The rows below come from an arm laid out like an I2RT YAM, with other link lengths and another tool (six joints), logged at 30 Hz.
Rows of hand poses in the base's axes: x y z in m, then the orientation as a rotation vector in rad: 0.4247, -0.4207, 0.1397, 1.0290, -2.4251, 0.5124; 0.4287, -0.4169, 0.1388, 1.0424, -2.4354, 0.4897; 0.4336, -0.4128, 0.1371, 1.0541, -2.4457, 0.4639; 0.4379, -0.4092, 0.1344, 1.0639, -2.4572, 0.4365; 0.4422, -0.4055, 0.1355, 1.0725, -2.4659, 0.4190; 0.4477, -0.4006, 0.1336, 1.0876, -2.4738, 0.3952; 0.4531, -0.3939, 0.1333, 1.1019, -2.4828, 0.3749; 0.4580, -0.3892, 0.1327, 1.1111, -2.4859, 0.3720; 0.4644, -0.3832, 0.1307, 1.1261, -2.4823, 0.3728; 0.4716, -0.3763, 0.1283, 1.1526, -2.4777, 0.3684; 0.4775, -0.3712, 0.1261, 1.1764, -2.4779, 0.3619; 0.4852, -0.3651, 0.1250, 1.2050, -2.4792, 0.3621; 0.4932, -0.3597, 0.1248, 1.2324, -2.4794, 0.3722
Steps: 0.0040, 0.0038, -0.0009, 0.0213, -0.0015, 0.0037; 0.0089, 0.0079, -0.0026, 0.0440, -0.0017, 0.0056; 0.0132, 0.0115, -0.0053, 0.0675, -0.0023, 0.0058; 0.0175, 0.0152, -0.0042, 0.0838, -0.0043, 0.0074; 0.0230, 0.0201, -0.0061, 0.1052, -0.0045, 0.0124; 0.0284, 0.0268, -0.0064, 0.1248, -0.0071, 0.0175; 0.0333, 0.0315, -0.0070, 0.1304, -0.0103, 0.0230; 0.0397, 0.0375, -0.0090, 0.1327, -0.0103, 0.0339; 0.0469, 0.0444, -0.0114, 0.1410, -0.0096, 0.0520; 0.0528, 0.0495, -0.0136, 0.1517, -0.0120, 0.0672; 0.0605, 0.0556, -0.0147, 0.1602, -0.0190, 0.0867; 0.0685, 0.0610, -0.0149, 0.1623, -0.0286, 0.1073
